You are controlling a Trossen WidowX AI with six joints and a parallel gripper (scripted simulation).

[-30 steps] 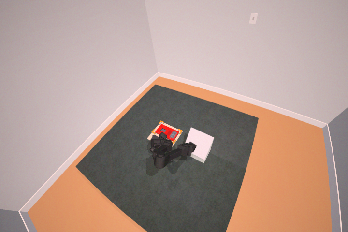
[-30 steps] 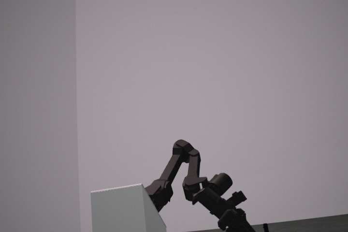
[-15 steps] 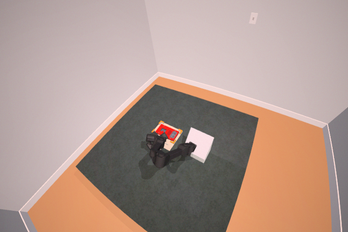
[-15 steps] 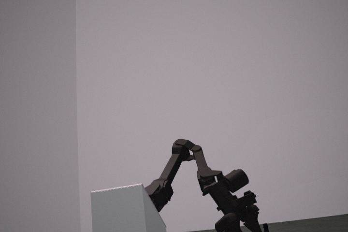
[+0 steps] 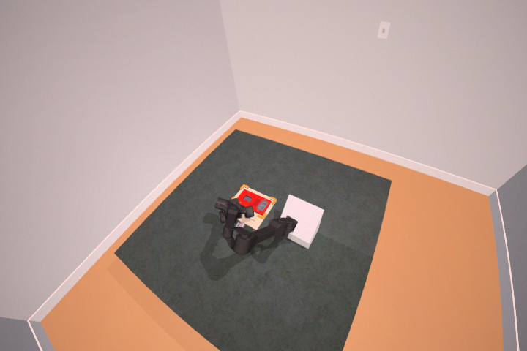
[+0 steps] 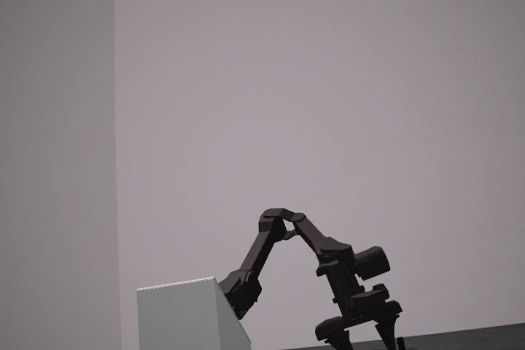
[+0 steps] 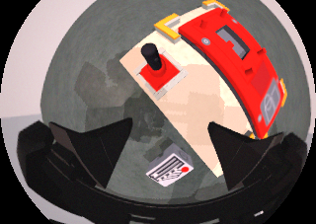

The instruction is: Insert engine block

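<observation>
Now: the engine block 4 cm to the left of my gripper tip, 4 cm behind it and 1 cm below it.
</observation>
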